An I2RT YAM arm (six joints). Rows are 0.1 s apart.
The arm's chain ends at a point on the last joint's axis. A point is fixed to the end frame.
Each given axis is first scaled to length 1.
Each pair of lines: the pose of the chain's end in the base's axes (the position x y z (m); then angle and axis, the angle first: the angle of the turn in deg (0 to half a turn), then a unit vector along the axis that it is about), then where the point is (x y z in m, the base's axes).
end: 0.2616 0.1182 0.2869 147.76 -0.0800 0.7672 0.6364
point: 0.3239 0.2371 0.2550
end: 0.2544 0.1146 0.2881 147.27 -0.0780 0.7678 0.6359
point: 0.3178 0.2330 0.2565
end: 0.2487 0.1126 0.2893 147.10 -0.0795 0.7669 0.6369
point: 0.3122 0.2311 0.2582
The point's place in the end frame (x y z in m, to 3 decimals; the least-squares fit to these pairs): -0.009 -0.027 0.135
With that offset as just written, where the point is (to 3 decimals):
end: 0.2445 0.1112 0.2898 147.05 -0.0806 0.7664 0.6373
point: 0.308 0.230 0.259
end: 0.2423 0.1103 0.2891 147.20 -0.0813 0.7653 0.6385
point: 0.305 0.229 0.258
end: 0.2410 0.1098 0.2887 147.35 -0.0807 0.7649 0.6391
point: 0.304 0.229 0.258
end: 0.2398 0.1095 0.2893 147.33 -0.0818 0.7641 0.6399
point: 0.302 0.229 0.259
